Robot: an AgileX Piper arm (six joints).
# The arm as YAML. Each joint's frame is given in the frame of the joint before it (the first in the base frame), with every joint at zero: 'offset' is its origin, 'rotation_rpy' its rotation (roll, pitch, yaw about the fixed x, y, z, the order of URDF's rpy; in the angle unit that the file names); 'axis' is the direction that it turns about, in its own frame. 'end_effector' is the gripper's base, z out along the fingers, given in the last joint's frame.
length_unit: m
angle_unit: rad
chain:
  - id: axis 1
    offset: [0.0, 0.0, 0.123]
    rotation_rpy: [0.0, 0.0, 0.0]
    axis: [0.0, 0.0, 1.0]
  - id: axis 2
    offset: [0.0, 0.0, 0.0]
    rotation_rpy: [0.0, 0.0, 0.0]
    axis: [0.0, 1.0, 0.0]
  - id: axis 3
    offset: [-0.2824, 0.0, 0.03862]
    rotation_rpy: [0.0, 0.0, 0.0]
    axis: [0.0, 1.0, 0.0]
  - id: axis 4
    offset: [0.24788, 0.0, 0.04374]
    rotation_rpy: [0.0, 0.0, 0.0]
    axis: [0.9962, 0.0, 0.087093]
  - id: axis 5
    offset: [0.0, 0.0, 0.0]
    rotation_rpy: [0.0, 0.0, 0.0]
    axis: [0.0, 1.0, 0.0]
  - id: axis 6
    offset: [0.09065, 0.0, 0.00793]
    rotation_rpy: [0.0, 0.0, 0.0]
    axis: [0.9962, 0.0, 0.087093]
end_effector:
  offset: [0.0, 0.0, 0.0]
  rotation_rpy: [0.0, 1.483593, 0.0]
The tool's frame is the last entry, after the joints.
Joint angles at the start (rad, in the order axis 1, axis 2, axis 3, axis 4, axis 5, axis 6):
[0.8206 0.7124 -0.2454 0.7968 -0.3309 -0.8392]
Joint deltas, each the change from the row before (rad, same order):
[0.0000 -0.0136 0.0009 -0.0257 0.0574 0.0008]
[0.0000 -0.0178 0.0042 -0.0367 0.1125 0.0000]
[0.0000 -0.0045 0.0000 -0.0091 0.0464 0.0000]
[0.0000 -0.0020 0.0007 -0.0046 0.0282 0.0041]
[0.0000 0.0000 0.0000 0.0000 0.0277 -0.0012]
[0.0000 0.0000 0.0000 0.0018 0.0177 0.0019]
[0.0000 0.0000 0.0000 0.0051 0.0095 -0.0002]
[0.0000 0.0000 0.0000 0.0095 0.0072 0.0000]
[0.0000 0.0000 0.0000 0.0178 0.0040 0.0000]
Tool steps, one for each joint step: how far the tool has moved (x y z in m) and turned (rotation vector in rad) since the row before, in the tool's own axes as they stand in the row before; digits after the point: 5 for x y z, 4 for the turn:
[0.00173 0.00375 -0.00210 -0.0468 0.0203 -0.0211]
[0.00587 0.00741 -0.00318 -0.0876 0.0559 -0.0338]
[0.00229 0.00308 -0.00075 -0.0348 0.0256 -0.0086]
[0.00173 0.00191 -0.00033 -0.0211 0.0173 -0.0004]
[0.00169 0.00187 -0.00003 -0.0205 0.0186 -0.0012]
[0.00109 0.00119 -0.00001 -0.0131 0.0120 0.0037]
[0.00059 0.00063 0.00000 -0.0069 0.0065 0.0049]
[0.00046 0.00047 0.00000 -0.0052 0.0050 0.0095]
[0.00027 0.00025 0.00000 -0.0027 0.0030 0.0178]

